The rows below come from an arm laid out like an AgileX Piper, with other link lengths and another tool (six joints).
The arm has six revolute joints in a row. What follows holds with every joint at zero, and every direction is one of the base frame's. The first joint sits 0.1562 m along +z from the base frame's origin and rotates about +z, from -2.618 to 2.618 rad. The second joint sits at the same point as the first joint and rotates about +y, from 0 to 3.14 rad. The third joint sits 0.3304 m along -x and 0.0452 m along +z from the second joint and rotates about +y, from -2.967 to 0 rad. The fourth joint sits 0.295 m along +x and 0.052 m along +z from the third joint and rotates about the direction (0.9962, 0, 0.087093), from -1.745 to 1.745 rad. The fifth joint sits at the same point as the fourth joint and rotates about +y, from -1.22 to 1.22 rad. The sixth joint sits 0.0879 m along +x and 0.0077 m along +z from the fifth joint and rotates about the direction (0.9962, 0, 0.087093), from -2.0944 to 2.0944 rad. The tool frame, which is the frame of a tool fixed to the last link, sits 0.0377 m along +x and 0.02 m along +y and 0.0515 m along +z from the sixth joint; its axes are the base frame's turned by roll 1.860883, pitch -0.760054 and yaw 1.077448 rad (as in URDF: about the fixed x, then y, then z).
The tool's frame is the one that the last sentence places.
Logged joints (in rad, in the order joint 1, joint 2, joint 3, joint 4, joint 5, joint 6), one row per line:
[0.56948 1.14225 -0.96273 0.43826 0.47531 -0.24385]
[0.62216 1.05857 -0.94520 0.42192 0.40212 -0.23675]
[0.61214 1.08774 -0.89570 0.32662 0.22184 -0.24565]
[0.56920 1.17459 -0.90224 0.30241 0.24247 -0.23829]
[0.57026 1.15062 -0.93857 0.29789 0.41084 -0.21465]
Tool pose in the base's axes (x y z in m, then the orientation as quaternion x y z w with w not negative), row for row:
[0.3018 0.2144 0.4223 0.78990 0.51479 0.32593 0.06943]
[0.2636 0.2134 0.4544 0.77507 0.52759 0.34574 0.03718]
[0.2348 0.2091 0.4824 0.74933 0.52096 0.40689 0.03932]
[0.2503 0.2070 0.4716 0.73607 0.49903 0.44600 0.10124]
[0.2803 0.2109 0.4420 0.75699 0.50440 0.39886 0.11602]
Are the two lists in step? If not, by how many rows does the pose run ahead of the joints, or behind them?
The pose runs 1 row behind the joints: the pose in row i belongs to the joints in row i - 1.
